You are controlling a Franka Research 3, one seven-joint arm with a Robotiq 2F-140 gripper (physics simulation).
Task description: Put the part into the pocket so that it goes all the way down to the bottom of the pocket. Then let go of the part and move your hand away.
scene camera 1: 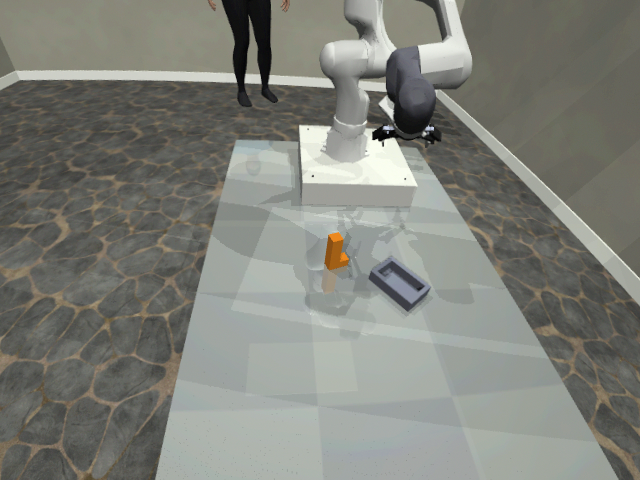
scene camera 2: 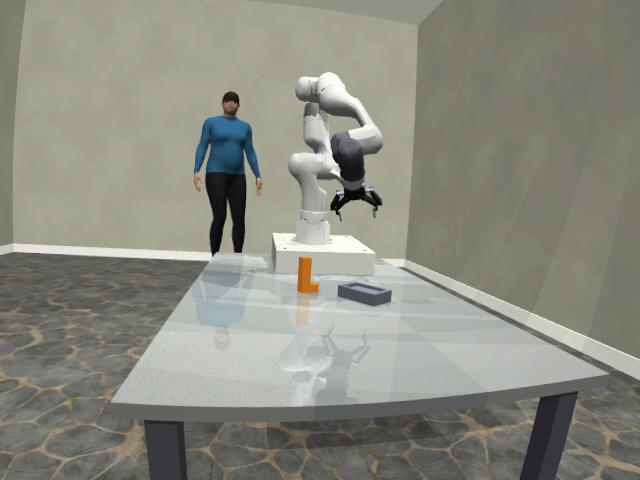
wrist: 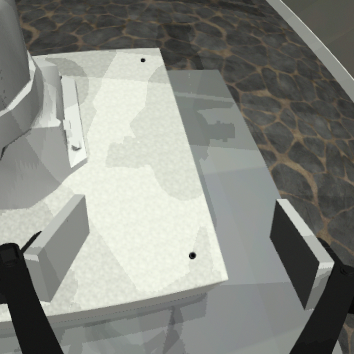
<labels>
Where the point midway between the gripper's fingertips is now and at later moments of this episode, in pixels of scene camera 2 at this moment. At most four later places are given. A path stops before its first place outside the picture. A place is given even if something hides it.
My gripper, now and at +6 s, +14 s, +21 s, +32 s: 357, 216; 354, 222; 356, 228; 305, 241; 305, 284
</labels>
